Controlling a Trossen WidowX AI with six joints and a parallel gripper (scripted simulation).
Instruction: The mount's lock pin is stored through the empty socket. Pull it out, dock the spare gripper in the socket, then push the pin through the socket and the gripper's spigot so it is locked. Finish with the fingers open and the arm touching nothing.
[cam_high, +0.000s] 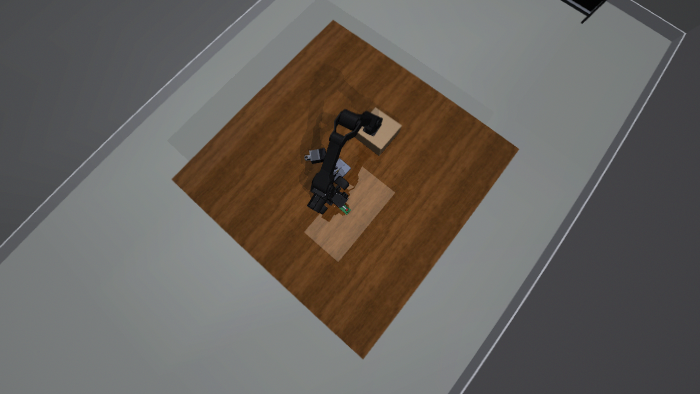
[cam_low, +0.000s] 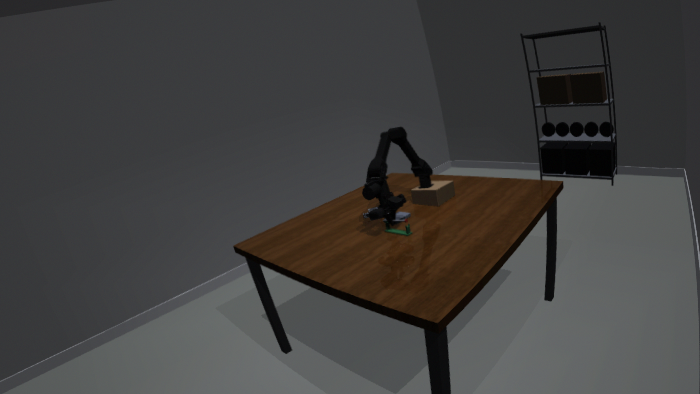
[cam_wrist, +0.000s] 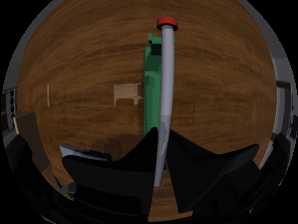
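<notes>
The green rack lies 20 mm to the left of my gripper tip and 10 mm below it. From my gripper tip the other things lie so: grey mount: 130 mm behind, 70 mm to the right, 20 mm above; then spare gripper: 140 mm behind, 210 mm to the right, 10 mm below.
</notes>
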